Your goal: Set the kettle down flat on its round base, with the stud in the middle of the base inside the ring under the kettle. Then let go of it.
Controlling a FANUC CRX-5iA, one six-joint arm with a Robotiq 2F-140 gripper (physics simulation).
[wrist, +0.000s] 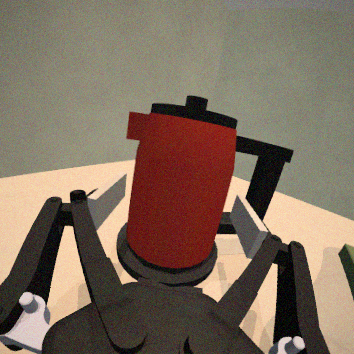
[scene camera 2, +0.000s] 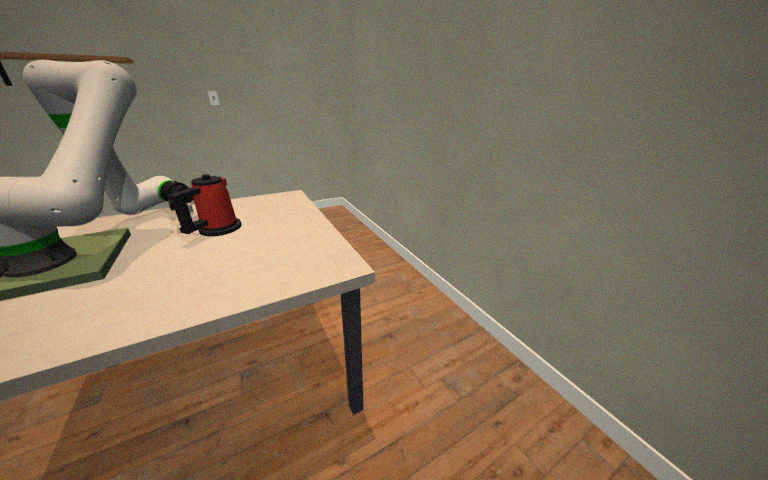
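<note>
The red kettle [scene camera 2: 214, 204] [wrist: 182, 190], with a black lid and black handle, stands upright on its round black base [scene camera 2: 236, 225] [wrist: 172, 276]. The base lies on the table, and its rim shows around the kettle's foot in the wrist view. No gap shows between kettle and base. The stud and the ring under the kettle are hidden. My gripper [wrist: 179, 195] is open and empty. Its two pads stand apart on either side of the kettle's lower body, short of it, the right pad near the handle's lower arm. In scene camera 2 the handle partly hides the fingers.
The pale table [scene camera 2: 271, 254] [wrist: 30, 210] has its right end beyond the kettle. The arm's base stands on a green plate [scene camera 2: 113, 254] [wrist: 348, 265] at the left in scene camera 2. A grey-green wall [scene camera 2: 453, 141] stands behind the table.
</note>
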